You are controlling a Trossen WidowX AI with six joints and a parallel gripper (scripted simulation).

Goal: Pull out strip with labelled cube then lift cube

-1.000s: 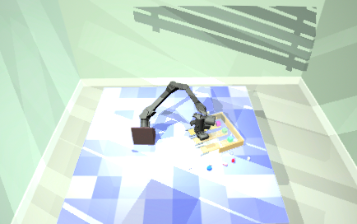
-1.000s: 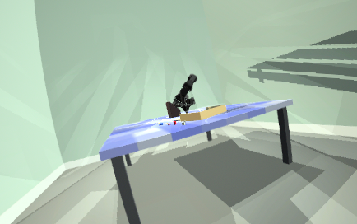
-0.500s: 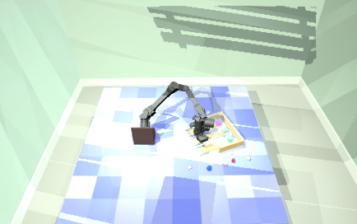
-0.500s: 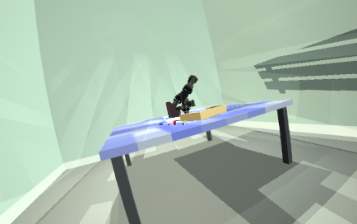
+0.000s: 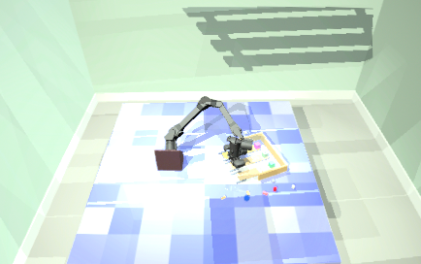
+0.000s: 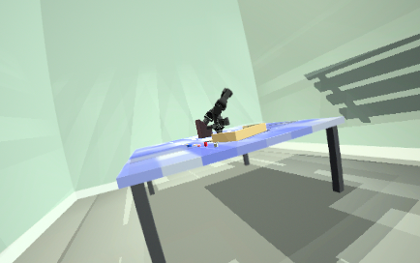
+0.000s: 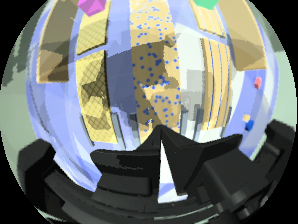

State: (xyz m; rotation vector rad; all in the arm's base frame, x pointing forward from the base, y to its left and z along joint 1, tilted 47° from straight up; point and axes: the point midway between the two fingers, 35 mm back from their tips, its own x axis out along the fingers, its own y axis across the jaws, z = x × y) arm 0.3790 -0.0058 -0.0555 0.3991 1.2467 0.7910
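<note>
Right now the labelled cube is 200 mm ahead of my gripper tip, 70 mm to the left of it and 10 mm above it. From my gripper tip the other things lie so: magenta cube (170 mm ahead, 140 mm to the left, 10 mm above); then green cube (230 mm ahead, 20 mm to the right, 10 mm above).
</note>
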